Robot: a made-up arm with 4 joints.
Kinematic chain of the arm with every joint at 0, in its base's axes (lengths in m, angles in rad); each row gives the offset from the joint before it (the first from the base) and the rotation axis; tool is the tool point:
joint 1: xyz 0 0 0.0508 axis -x
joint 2: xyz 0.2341 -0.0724 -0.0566 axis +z
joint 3: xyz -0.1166 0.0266 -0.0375 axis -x
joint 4: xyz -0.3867 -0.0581 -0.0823 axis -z
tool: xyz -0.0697 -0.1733 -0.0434
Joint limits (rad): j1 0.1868..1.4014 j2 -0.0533..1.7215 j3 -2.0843..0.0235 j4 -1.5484..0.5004
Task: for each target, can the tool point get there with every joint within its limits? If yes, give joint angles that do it. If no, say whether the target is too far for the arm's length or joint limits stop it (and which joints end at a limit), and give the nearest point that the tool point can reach.
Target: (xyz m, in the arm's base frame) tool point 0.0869 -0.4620 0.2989
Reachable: yes | joints 1.1514 1.2748 -1.0478 -1.1740
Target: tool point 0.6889 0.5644 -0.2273
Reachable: no: joint limits stop it (at a limit: joint 1, joint 2, joint 3, joint 4) | nearest point -0.0863 0.1159 -0.1207 | short by 0.902 m
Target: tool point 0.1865 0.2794 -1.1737
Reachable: no: too far | nearest point -0.1868 0.0343 -0.2883 | short by 0.992 m
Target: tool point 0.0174 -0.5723 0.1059
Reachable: yes | joints 0.7212 0.8821 -0.6541 -0.7183
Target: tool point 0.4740 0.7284 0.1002
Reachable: no: joint limits stop it (at a limit: joint 1, joint 2, joint 3, joint 4) | nearest point -0.0863 0.1159 -0.1207 | short by 0.859 m
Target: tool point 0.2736 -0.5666 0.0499
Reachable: yes | joints 0.5604 1.4109 -0.4724 -0.9971
